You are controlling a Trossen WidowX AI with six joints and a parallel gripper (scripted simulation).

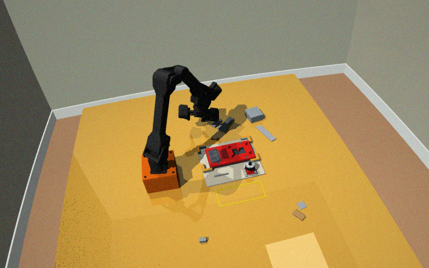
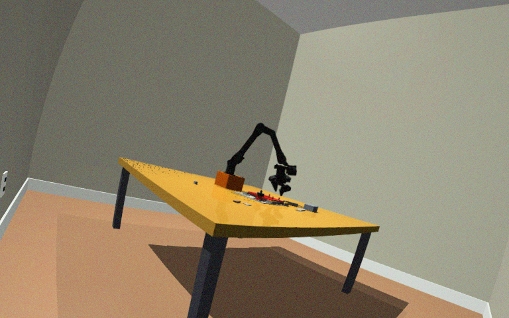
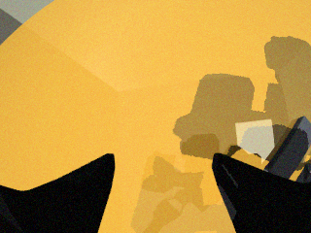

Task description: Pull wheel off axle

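Now: the wheel 310 mm to the right of my gripper tip and 240 mm ahead of it. Round my gripper tip: tan tile (540 mm to the right, 400 mm ahead, 40 mm below).
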